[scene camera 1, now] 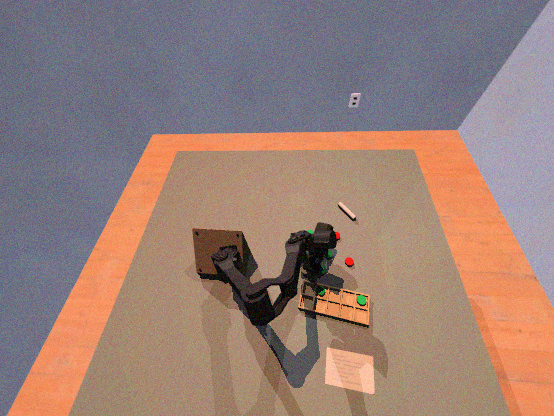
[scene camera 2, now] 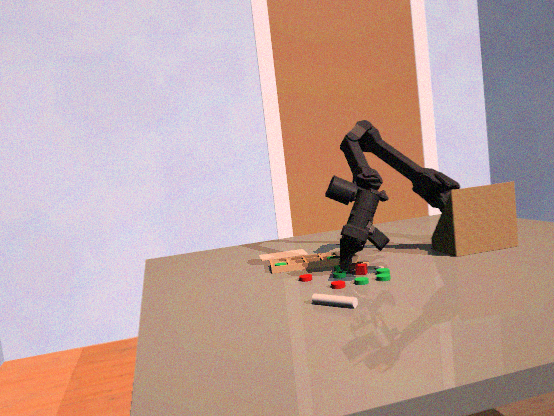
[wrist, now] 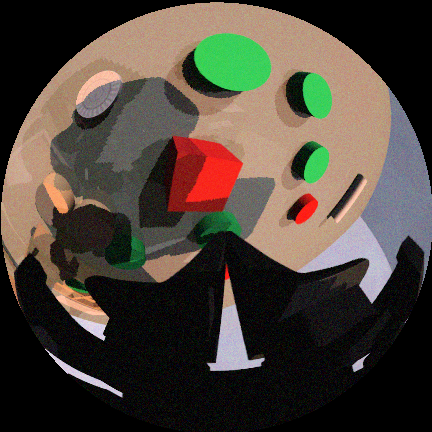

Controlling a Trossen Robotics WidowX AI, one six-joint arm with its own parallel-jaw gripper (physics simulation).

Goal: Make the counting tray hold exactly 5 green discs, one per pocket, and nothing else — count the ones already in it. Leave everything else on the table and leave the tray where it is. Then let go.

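The wooden counting tray (scene camera 1: 333, 315) (scene camera 2: 295, 264) lies on the mat and holds two green discs, one at its right end (scene camera 1: 361, 300) (scene camera 2: 280, 263) and one near its left end (scene camera 1: 321, 291). My gripper (scene camera 2: 345, 265) (wrist: 224, 237) is shut and empty, its tips low over the mat just beyond the tray. A green disc (wrist: 217, 226) (scene camera 2: 339, 274) lies right in front of the closed fingertips, not between them. More green discs (wrist: 231, 61) (wrist: 316, 95) (wrist: 315, 163) (scene camera 2: 361, 281) (scene camera 2: 383, 271) lie loose around a red cube (wrist: 201, 177) (scene camera 2: 361, 268).
Red discs (scene camera 1: 349, 261) (scene camera 2: 305, 277) (scene camera 2: 338, 284) (wrist: 304, 208) and a white stick (scene camera 1: 346, 210) (scene camera 2: 334, 300) (wrist: 348, 197) lie beyond the tray. A ridged grey disc (wrist: 98, 93) lies near the cube. A paper sheet (scene camera 1: 350, 370) lies in front of the tray. The arm's brown base (scene camera 1: 211, 248) is at the left.
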